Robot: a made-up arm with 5 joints.
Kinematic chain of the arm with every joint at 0, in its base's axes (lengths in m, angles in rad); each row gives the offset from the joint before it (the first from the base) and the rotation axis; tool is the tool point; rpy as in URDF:
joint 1: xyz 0.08 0 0.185 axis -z
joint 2: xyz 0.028 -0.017 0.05 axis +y
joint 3: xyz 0.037 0 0.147 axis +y
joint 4: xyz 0.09 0 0.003 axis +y
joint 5: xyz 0.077 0.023 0 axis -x
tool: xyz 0 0 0 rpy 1.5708 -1.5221 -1.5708
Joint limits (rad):
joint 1: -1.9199..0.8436
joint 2: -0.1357..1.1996
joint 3: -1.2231..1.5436
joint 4: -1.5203..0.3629
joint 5: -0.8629..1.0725
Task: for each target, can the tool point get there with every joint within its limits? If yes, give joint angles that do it. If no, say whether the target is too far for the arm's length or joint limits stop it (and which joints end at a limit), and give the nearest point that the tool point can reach.
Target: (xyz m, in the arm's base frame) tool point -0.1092 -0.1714 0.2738
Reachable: no: joint limits stop it (at a limit: joint 1, joint 2, joint 3, joint 4) | nearest point 0.0676 0.0164 0.2134 | short by 0.265 m
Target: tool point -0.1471 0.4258 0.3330
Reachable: no: too far | nearest point -0.0417 0.3167 0.3028 | short by 0.155 m
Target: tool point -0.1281 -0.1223 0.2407
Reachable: no: joint limits stop it (at a limit: joint 1, joint 2, joint 3, joint 4) | nearest point 0.0676 0.0164 0.2134 | short by 0.241 m
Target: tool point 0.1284 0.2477 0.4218
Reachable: yes | joints -1.3540 0.4949 -0.5173 -1.1192 -0.4472
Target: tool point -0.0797 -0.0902 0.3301
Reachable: no: joint limits stop it (at a limit: joint 1, joint 2, joint 3, joint 4) | nearest point 0.0676 0.0164 0.2134 | short by 0.216 m
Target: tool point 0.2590 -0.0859 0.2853
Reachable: yes | joints 0.4777 0.0270 0.8919 -0.5760 0.0561
